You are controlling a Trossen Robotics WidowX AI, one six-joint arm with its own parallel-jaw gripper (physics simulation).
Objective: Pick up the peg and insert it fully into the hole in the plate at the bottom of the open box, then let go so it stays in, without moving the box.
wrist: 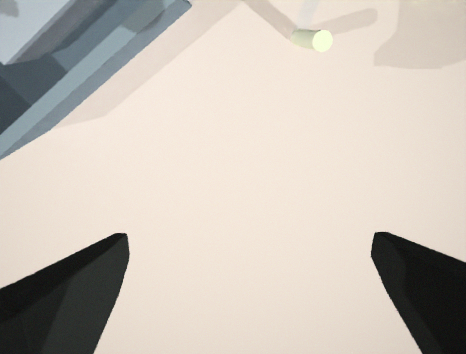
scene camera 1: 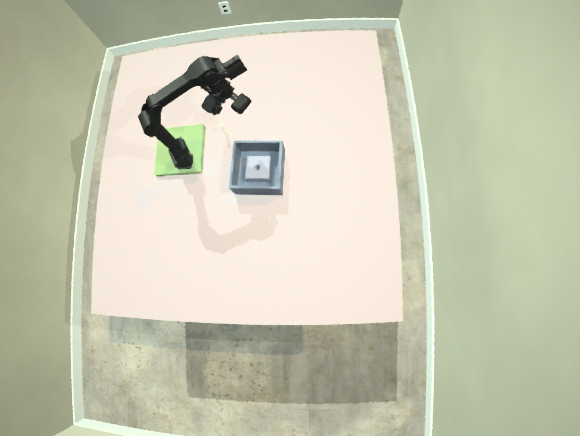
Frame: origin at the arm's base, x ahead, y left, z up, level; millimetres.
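Seen in the pictures: gripper, fingertip midpoint: (wrist: pixel 251 244) (scene camera 1: pixel 233 103); arm's base at its link origin: (scene camera 1: pixel 185 161).
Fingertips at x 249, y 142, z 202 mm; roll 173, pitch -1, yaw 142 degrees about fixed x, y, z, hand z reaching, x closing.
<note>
Offsets run from my fingertips to a thing's middle.
A pale yellow-green peg {dx -86, dy -12, dz -187 mm} (scene camera 1: pixel 223 129) (wrist: pixel 311 39) stands upright on the pink surface, left of the box's back left corner in the scene view and at the upper right of the wrist view. The blue-grey open box {dx +68, dy -189, dz -178 mm} (scene camera 1: pixel 257 191) (wrist: pixel 75 82) holds a pale square plate {dx +68, dy -189, dz -192 mm} (scene camera 1: pixel 252 174) with a dark hole (scene camera 1: pixel 258 167) at its middle. My gripper (scene camera 1: pixel 227 106) (wrist: pixel 251 244) is open and empty. It is raised above the surface, behind the peg in the scene view and apart from both the peg and the box.
The arm's base stands on a green square pad (scene camera 1: pixel 194 140) to the left of the box. The arm (scene camera 1: pixel 175 89) curves behind the pad. A wall socket (scene camera 1: pixel 224 7) shows on the back wall. Arm shadows lie on the pink surface.
</note>
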